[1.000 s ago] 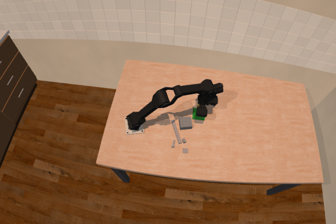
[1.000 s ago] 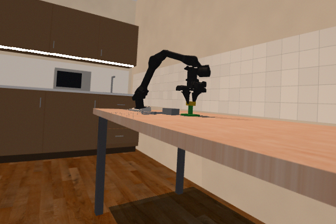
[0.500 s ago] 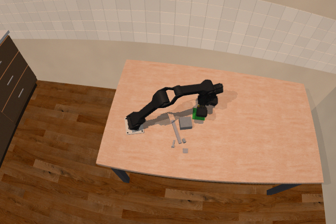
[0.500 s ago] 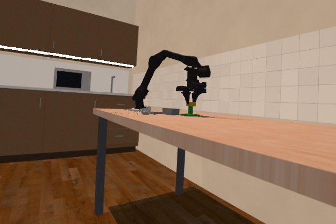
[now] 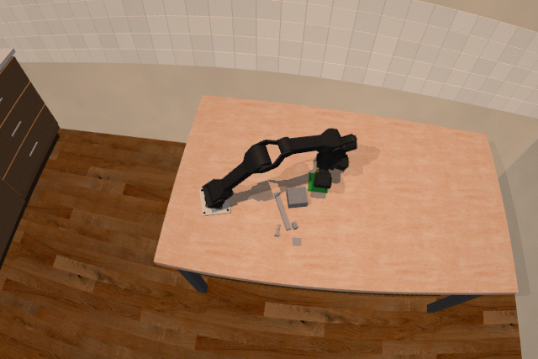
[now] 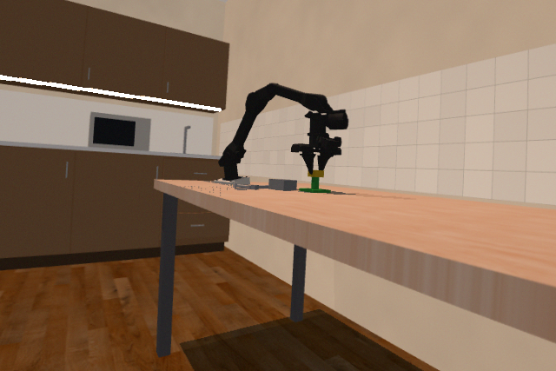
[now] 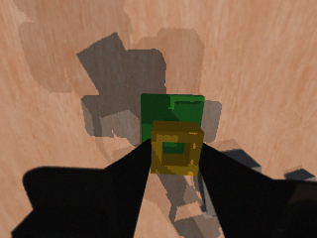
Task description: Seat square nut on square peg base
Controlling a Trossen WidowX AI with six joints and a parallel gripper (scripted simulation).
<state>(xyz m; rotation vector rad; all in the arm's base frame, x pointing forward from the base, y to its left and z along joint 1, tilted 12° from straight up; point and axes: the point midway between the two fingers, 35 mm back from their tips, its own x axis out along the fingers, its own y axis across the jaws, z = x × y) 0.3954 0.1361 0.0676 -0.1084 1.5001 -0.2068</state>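
Right now my hand is 9 cm past the grey block, 8 cm to the left of it and 8 cm above it. The rest, counted from my hand: grey bar: 14 cm behind, 13 cm to the right, 9 cm below.
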